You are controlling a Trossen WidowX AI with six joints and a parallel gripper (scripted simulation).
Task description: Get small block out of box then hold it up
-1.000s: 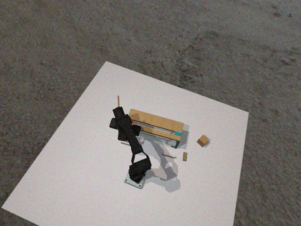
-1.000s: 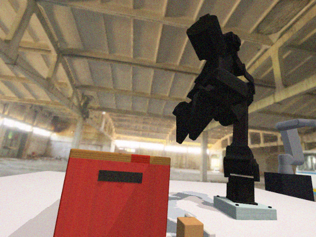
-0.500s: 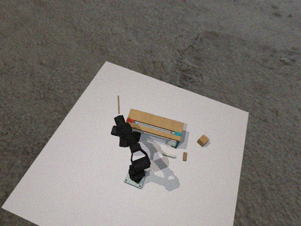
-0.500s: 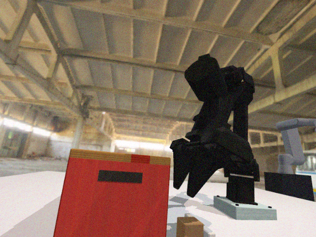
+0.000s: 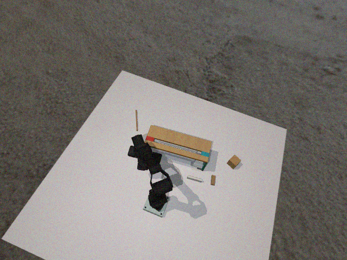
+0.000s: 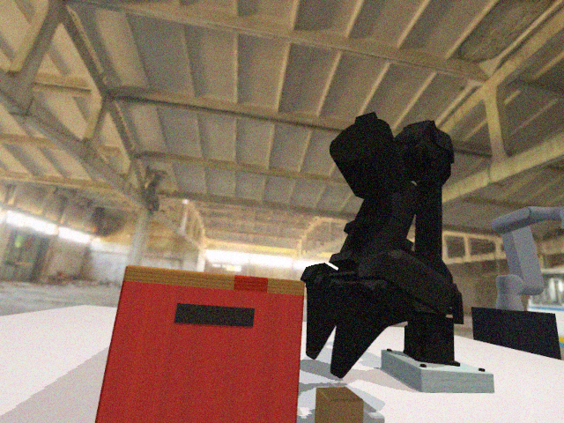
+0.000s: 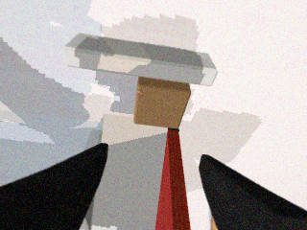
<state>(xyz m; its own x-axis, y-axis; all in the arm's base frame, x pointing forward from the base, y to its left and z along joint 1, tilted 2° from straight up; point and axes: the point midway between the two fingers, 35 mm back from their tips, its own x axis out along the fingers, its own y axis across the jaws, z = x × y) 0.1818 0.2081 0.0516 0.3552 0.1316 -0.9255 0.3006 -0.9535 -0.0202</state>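
The small tan block is 4 cm below my gripper tip and 2 cm behind it. The rest, counted from my gripper tip: thin wooden stick 22 cm to the left, 20 cm ahead, 5 cm below; then box 13 cm to the right, 11 cm ahead, 1 cm above.
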